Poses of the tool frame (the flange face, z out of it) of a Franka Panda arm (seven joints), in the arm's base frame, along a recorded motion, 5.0 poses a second.
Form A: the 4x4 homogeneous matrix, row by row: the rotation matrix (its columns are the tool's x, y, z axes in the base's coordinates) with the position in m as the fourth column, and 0 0 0 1 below. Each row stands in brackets.
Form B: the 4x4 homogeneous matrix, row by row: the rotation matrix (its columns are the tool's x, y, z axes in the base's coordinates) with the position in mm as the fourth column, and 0 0 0 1 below. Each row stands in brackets. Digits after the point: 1 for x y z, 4 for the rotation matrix.
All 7 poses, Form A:
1: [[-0.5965 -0.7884 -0.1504 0.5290], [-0.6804 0.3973 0.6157 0.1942], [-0.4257 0.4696 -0.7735 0.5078], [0 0 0 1]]
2: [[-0.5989 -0.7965 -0.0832 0.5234], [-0.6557 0.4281 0.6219 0.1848], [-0.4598 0.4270 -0.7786 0.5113], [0 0 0 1]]
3: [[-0.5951 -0.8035 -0.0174 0.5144], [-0.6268 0.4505 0.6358 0.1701], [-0.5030 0.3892 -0.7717 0.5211], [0 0 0 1]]
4: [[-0.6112 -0.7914 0.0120 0.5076], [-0.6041 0.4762 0.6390 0.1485], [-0.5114 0.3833 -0.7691 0.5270], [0 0 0 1]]
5: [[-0.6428 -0.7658 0.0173 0.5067], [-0.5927 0.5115 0.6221 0.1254], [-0.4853 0.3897 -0.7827 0.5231], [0 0 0 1]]
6: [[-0.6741 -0.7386 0.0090 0.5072], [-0.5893 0.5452 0.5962 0.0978], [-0.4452 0.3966 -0.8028 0.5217], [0 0 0 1]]
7: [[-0.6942 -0.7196 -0.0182 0.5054], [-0.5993 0.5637 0.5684 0.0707], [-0.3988 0.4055 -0.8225 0.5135], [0 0 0 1]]
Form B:
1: [[-0.5965 -0.7884 -0.1504 529.0], [-0.6804 0.3973 0.6157 194.2], [-0.4257 0.4696 -0.7735 507.8], [0 0 0 1]]
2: [[-0.5989 -0.7965 -0.0832 523.4], [-0.6557 0.4281 0.6219 184.8], [-0.4598 0.4270 -0.7786 511.3], [0 0 0 1]]
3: [[-0.5951 -0.8035 -0.0174 514.4], [-0.6268 0.4505 0.6358 170.1], [-0.5030 0.3892 -0.7717 521.1], [0 0 0 1]]
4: [[-0.6112 -0.7914 0.0120 507.6], [-0.6041 0.4762 0.6390 148.5], [-0.5114 0.3833 -0.7691 527.0], [0 0 0 1]]
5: [[-0.6428 -0.7658 0.0173 506.7], [-0.5927 0.5115 0.6221 125.4], [-0.4853 0.3897 -0.7827 523.1], [0 0 0 1]]
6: [[-0.6741 -0.7386 0.0090 507.2], [-0.5893 0.5452 0.5962 97.8], [-0.4452 0.3966 -0.8028 521.7], [0 0 0 1]]
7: [[-0.6942 -0.7196 -0.0182 505.4], [-0.5993 0.5637 0.5684 70.7], [-0.3988 0.4055 -0.8225 513.5], [0 0 0 1]]
